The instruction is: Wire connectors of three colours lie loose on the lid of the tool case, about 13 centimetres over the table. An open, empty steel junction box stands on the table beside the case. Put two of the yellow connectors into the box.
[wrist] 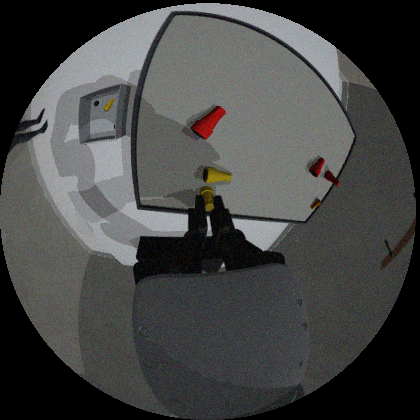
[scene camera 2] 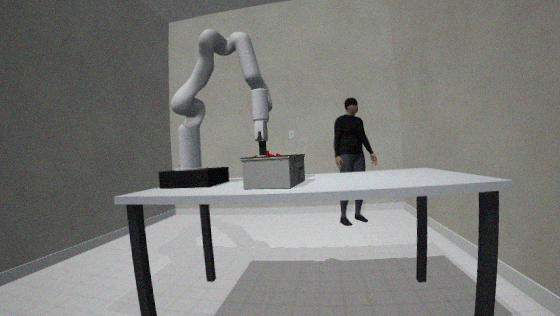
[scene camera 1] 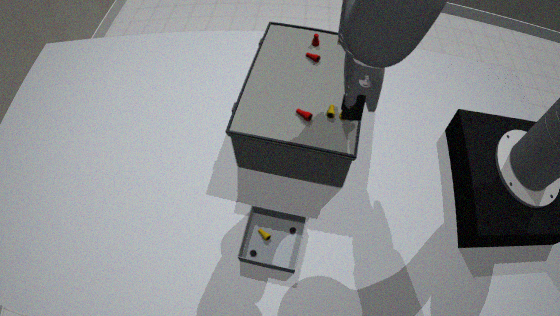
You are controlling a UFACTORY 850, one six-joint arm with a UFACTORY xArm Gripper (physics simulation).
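My gripper (scene camera 1: 352,114) (scene camera 2: 262,153) (wrist: 206,205) is low over the near edge of the tool case lid (scene camera 1: 280,75) (wrist: 260,75). It is shut on a yellow connector (scene camera 1: 341,115) (wrist: 207,192), which stands upright between the fingertips; in scene camera 1 the fingers mostly hide it. A second yellow connector (scene camera 1: 331,111) (wrist: 218,175) lies on its side on the lid, close beside the held one. A third yellow connector (scene camera 1: 264,234) (wrist: 109,105) lies inside the steel junction box (scene camera 1: 280,214) (wrist: 121,112). The box does not show in scene camera 2.
A red connector (scene camera 1: 304,114) (wrist: 209,122) lies near the yellow ones. Two more red connectors, one lying (scene camera 1: 313,57) (wrist: 317,167) and one upright (scene camera 1: 315,40) (wrist: 331,178), and an orange connector (wrist: 315,204) are farther along the lid. A person (scene camera 2: 350,135) stands behind the table.
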